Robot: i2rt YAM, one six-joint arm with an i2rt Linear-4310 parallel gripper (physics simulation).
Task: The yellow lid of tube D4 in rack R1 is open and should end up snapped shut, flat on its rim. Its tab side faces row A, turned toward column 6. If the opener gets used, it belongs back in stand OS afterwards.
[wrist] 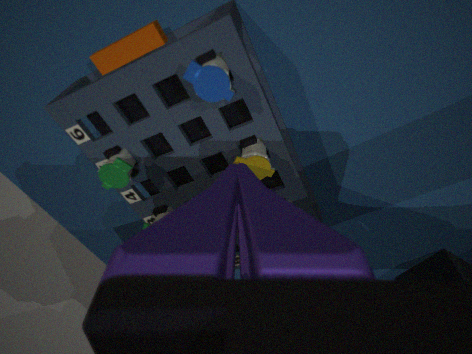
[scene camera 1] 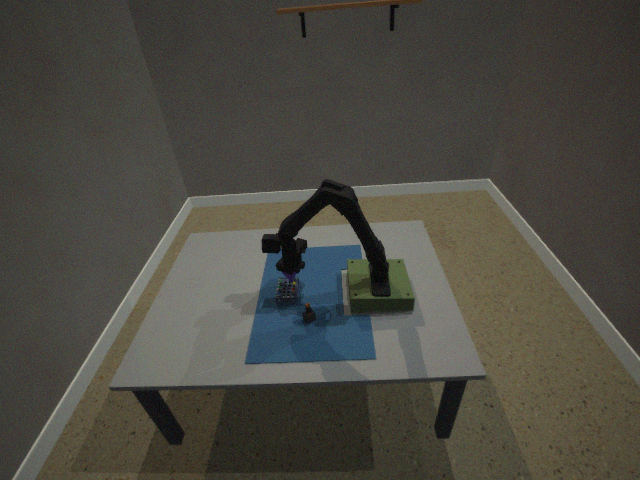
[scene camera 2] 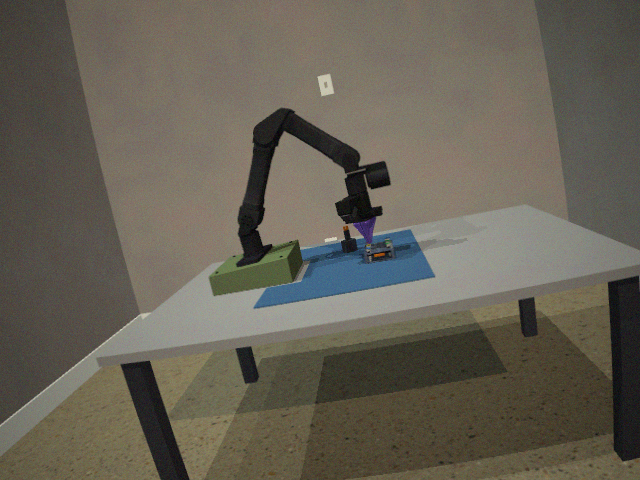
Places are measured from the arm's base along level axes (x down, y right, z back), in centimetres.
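Pixels of known places: gripper, fingertip midpoint: [wrist: 237,176] [scene camera 1: 292,281] [scene camera 2: 370,243]; arm's base, link origin: [scene camera 1: 379,278] [scene camera 2: 255,256].
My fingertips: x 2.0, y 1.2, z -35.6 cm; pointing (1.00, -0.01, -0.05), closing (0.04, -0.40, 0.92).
Observation:
For each thing: its top centre in the pictures, then the offset to it from my fingertips. "pt": a spot on its surface instead.
- Rack R1, top centre: [wrist: 199,202] [scene camera 2: 377,242] [scene camera 1: 286,283] dx +0.1, dy -0.8, dz -2.2 cm
- yellow lid, top centre: [wrist: 254,171] dx +0.2, dy -0.2, dz +0.7 cm
- pale tube, surface spot: [wrist: 254,148] pt dx +1.0, dy +0.4, dz +0.9 cm
- orange-topped opener, top centre: [scene camera 2: 345,226] [scene camera 1: 307,303] dx -3.8, dy -16.2, dz +8.1 cm
- blue-lidded tube, top centre: [wrist: 209,83] dx +0.5, dy +3.8, dz +0.5 cm
- green-lidded tube, top centre: [wrist: 114,175] dx +0.5, dy +1.7, dz -5.1 cm
- green lid, top centre: [wrist: 147,229] dx +0.5, dy -1.7, dz -5.6 cm
- orange block, surface spot: [wrist: 129,49] [scene camera 2: 378,253] pt dx +2.3, dy +5.6, dz -2.2 cm
Rack R1 [scene camera 1: 286,298] [scene camera 2: 383,250] [wrist: 136,81] is a grey grid on the blue mat. In the wrist view the yellow lid [wrist: 257,168] lies over the near part of its tube's mouth. Part of the pale tube [wrist: 254,148] shows behind it. The lid looks slightly tilted; whether it is snapped cannot be told. My purple gripper [scene camera 1: 291,280] [scene camera 2: 369,241] [wrist: 237,176] is shut and empty, its tips at or just above the lid's left edge; contact cannot be told. The orange-topped opener [scene camera 1: 307,305] [scene camera 2: 345,228] stands upright in the dark stand OS [scene camera 1: 309,315] [scene camera 2: 348,245].
A blue-lidded tube [wrist: 213,84] stands near the rack's far corner, and a green-lidded tube [wrist: 115,174] at its left side. Another green lid [wrist: 147,225] is partly hidden by the fingers. An orange block [scene camera 2: 379,254] [wrist: 129,49] is at the rack's end. The arm's green base [scene camera 1: 401,279] [scene camera 2: 258,279] stands beside the mat.

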